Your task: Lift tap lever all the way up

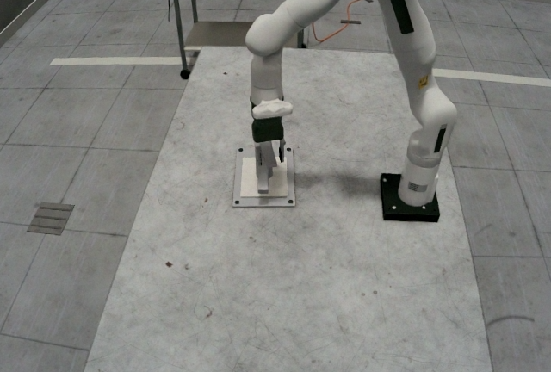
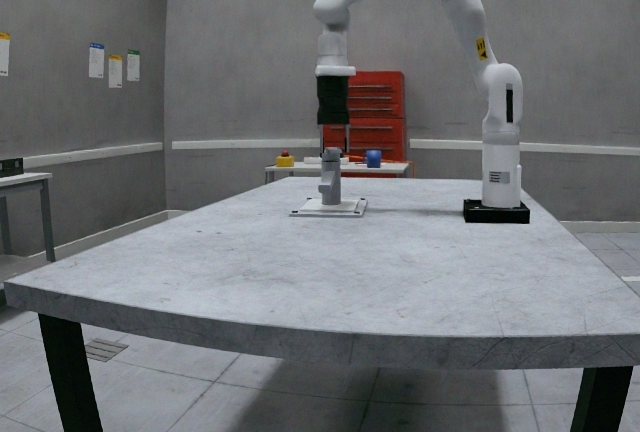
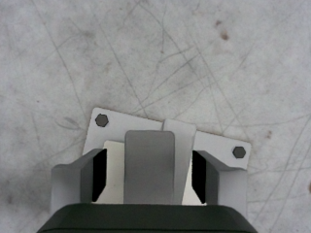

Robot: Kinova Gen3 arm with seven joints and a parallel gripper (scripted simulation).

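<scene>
Now: the tap lever 40 mm to the right of my hand, 10 mm below it and 10 mm ahead of it. Also, from my hand: tap 70 mm to the right, 60 mm below, 20 mm ahead.
</scene>
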